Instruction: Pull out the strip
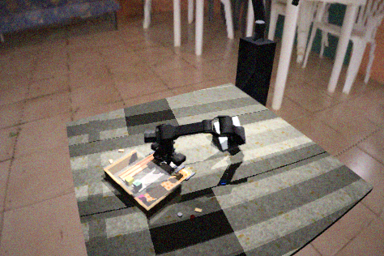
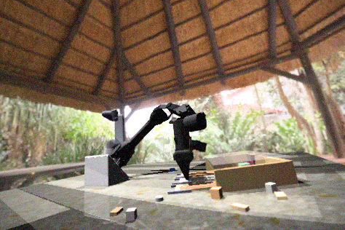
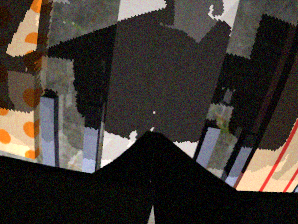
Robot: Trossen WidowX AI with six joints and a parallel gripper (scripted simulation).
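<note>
My gripper tip is now 190 mm short of the labelled cube, 60 mm to the right of it and 20 mm below it. From my gripper tip the other things lie so: red disc: 330 mm to the left, 60 mm ahead, 10 mm above; blue disc: 230 mm to the left, 160 mm behind.
</note>
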